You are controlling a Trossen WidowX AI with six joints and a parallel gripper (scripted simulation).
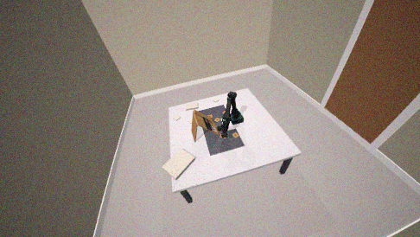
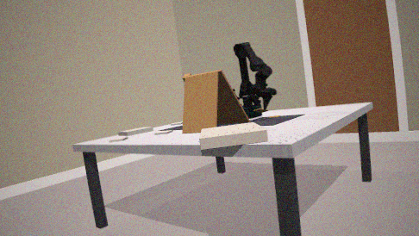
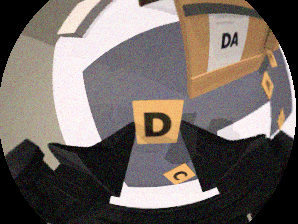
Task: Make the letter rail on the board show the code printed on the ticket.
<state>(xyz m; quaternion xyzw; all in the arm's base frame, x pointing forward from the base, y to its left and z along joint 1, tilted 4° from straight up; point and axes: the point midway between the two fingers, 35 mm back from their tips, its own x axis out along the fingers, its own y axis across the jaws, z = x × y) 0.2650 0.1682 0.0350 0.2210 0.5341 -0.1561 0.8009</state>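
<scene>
The white ticket lies 4 cm ahead of my gripper tip, 14 cm to the right of it and 2 cm above it. The rest, counted from my gripper tip: cream book (55 cm ahead, 5 cm to the left, 4 cm below); then orange letter tile (right at my gripper tip); then dark mat (8 cm behind, 21 cm to the right, 5 cm below).
</scene>
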